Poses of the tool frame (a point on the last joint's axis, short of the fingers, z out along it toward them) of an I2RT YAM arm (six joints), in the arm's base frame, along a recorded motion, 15 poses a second.
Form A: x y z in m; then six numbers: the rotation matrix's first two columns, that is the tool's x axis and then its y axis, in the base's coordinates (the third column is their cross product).
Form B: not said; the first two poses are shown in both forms.
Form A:
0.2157 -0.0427 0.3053 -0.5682 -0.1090 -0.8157 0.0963 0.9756 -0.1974
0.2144 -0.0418 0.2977 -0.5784 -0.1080 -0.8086 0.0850 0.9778 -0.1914
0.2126 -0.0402 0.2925 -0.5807 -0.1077 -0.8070 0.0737 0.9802 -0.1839
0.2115 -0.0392 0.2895 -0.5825 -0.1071 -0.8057 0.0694 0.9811 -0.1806
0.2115 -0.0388 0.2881 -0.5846 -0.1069 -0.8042 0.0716 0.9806 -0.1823
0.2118 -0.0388 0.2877 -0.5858 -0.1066 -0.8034 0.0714 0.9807 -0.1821
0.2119 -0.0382 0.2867 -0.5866 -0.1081 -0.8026 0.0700 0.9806 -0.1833
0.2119 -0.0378 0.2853 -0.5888 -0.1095 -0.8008 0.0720 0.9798 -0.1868
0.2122 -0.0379 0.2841 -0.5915 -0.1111 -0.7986 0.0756 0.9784 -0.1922
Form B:
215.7 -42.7 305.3 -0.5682 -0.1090 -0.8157 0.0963 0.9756 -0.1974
214.4 -41.8 297.7 -0.5784 -0.1080 -0.8086 0.0850 0.9778 -0.1914
212.6 -40.2 292.5 -0.5807 -0.1077 -0.8070 0.0737 0.9802 -0.1839
211.5 -39.2 289.5 -0.5825 -0.1071 -0.8057 0.0694 0.9811 -0.1806
211.5 -38.8 288.1 -0.5846 -0.1069 -0.8042 0.0716 0.9806 -0.1823
211.8 -38.8 287.7 -0.5858 -0.1066 -0.8034 0.0714 0.9807 -0.1821
211.9 -38.2 286.7 -0.5866 -0.1081 -0.8026 0.0700 0.9806 -0.1833
211.9 -37.8 285.3 -0.5888 -0.1095 -0.8008 0.0720 0.9798 -0.1868
212.2 -37.9 284.1 -0.5915 -0.1111 -0.7986 0.0756 0.9784 -0.1922

